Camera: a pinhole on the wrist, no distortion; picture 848 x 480 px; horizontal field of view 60.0 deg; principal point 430.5 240.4 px. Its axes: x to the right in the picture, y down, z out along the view. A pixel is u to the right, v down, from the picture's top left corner.
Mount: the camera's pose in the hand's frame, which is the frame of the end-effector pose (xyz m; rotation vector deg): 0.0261 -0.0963 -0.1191 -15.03 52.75 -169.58
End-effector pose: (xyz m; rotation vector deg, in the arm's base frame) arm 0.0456 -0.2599 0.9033 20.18 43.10 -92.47
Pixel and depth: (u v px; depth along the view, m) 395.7 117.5 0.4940
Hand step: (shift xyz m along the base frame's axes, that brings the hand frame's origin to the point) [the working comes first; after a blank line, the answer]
In the camera's frame: -0.0234 -0.0827 0.4940

-0.2571 -0.3037 0.2388
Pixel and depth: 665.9 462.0 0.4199
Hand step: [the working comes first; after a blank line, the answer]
In the camera's frame: 0.1346 0.1267 0.4199

-0.3907 -0.0681 0.2695
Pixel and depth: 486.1 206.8 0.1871
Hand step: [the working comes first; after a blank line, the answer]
In the camera's frame: 0.0142 -0.0086 0.1871

-0.1891 -0.0536 0.0547
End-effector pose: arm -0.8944 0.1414 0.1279 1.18 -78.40 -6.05
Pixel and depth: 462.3 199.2 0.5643
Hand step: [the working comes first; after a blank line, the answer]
In the camera's frame: 0.0244 -0.0317 0.5643

-0.3574 -0.3782 0.1390
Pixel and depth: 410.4 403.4 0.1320
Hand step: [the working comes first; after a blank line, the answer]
In the camera's frame: -0.0036 0.0293 0.1320

0.0264 -0.1991 0.0295
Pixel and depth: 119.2 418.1 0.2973
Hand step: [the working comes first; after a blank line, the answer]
In the camera's frame: -0.1260 0.0719 0.2973

-0.0413 -0.3252 0.1832
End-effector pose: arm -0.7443 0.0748 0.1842 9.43 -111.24 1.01
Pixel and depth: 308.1 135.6 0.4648
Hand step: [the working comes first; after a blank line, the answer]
In the camera's frame: -0.0775 -0.0663 0.4648

-0.2912 -0.3383 0.0452
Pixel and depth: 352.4 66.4 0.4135
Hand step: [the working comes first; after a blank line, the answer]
In the camera's frame: -0.0440 -0.0980 0.4135

-0.2657 -0.2806 0.0175
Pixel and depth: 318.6 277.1 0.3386
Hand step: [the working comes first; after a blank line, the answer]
In the camera's frame: -0.0516 0.0169 0.3386

-0.1392 -0.3199 0.0538
